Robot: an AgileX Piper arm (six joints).
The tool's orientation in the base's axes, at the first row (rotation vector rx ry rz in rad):
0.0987 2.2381 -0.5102
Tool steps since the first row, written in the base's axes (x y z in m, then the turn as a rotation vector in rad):
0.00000 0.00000 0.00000 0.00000 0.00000 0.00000
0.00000 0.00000 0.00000 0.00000 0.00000 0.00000
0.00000 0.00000 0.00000 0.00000 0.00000 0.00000
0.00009 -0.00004 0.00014 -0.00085 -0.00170 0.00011
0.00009 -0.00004 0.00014 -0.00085 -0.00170 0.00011
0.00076 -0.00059 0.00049 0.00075 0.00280 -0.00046
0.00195 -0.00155 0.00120 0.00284 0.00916 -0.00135
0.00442 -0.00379 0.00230 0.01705 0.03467 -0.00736
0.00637 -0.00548 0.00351 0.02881 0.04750 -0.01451
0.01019 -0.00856 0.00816 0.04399 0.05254 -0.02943
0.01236 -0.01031 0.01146 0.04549 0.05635 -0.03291
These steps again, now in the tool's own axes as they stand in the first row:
0.00000 0.00000 0.00000 0.00000 0.00000 0.00000
0.00000 0.00000 0.00000 0.00000 0.00000 0.00000
0.00000 0.00000 0.00000 0.00000 0.00000 0.00000
-0.00016 -0.00006 0.00000 0.00064 -0.00179 0.00000
-0.00016 -0.00006 0.00000 0.00064 -0.00179 0.00000
-0.00081 -0.00052 0.00049 -0.00042 0.00289 -0.00030
-0.00203 -0.00135 0.00130 -0.00176 0.00949 -0.00078
-0.00427 -0.00318 0.00329 -0.00914 0.03815 0.00283
-0.00630 -0.00466 0.00464 -0.01284 0.05500 0.01034
-0.01199 -0.00811 0.00586 -0.01227 0.06808 0.02786
-0.01571 -0.01028 0.00617 -0.01104 0.07306 0.02946

